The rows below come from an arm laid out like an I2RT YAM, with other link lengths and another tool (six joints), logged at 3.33 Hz.
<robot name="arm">
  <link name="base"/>
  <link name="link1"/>
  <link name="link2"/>
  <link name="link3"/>
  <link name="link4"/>
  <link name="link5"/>
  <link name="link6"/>
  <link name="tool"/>
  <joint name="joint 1" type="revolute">
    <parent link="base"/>
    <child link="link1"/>
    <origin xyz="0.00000 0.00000 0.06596" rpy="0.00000 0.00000 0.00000"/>
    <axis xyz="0 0 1"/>
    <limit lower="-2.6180" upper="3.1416"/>
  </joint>
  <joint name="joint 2" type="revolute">
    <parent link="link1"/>
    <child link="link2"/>
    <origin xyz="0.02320 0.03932 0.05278" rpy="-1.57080 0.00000 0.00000"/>
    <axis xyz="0 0 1"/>
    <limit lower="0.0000" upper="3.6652"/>
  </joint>
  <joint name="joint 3" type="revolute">
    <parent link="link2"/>
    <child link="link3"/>
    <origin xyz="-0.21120 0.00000 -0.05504" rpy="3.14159 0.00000 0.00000"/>
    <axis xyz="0 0 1"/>
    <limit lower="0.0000" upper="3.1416"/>
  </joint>
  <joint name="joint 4" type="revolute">
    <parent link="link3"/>
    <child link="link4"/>
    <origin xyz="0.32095 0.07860 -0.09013" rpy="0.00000 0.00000 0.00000"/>
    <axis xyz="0 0 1"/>
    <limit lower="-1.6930" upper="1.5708"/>
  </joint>
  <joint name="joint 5" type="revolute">
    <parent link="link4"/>
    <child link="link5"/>
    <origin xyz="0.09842 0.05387 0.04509" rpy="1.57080 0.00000 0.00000"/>
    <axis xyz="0 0 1"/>
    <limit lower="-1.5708" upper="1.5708"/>
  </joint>
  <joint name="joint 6" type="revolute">
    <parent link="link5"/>
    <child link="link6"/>
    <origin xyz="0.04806 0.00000 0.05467" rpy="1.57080 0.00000 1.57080"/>
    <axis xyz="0 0 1"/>
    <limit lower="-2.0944" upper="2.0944"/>
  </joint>
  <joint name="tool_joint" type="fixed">
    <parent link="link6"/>
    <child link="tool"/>
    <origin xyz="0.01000 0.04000 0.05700" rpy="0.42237 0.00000 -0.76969"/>
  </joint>
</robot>
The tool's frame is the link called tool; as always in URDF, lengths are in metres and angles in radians.
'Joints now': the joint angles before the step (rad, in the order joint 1, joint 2, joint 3, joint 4, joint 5, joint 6). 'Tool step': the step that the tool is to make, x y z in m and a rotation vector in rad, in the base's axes. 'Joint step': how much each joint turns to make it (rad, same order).
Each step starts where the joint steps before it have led.
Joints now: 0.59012, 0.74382, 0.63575, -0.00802, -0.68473, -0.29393
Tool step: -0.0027, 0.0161, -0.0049, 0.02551, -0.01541, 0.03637
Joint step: 0.03672, 0.04363, -0.01192, 0.09266, -0.00084, 0.01562
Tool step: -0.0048, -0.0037, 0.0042, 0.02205, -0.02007, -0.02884
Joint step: 0.00763, -0.05614, -0.03702, 0.01656, 0.03604, 0.01043
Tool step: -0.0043, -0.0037, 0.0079, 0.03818, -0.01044, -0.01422
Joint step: -0.00004, -0.05030, -0.02904, 0.02836, 0.01373, 0.03100
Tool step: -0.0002, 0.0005, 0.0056, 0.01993, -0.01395, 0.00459
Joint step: -0.00067, -0.00269, -0.00084, 0.02706, -0.00510, 0.00984
